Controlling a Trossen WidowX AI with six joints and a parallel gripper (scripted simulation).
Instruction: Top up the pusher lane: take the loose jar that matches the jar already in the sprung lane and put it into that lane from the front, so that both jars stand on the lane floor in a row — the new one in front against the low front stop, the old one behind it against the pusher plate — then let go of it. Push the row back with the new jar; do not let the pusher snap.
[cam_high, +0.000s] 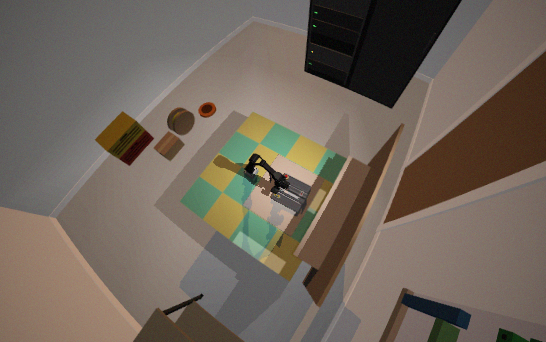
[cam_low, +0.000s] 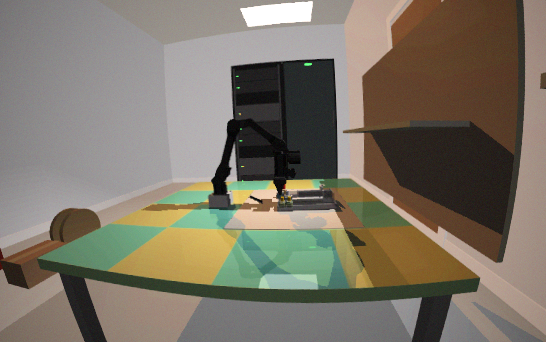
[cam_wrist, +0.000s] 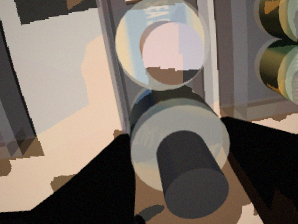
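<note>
The tan mat lies 70 mm ahead of my gripper tip and 50 mm below it. Round my gripper tip: wall shelf (520 mm ahead, 320 mm above, 40 mm to the left); then rack (150 mm ahead, 50 mm to the left, 30 mm below); then thin dark stick (150 mm behind, 70 mm to the left, 50 mm below).
</note>
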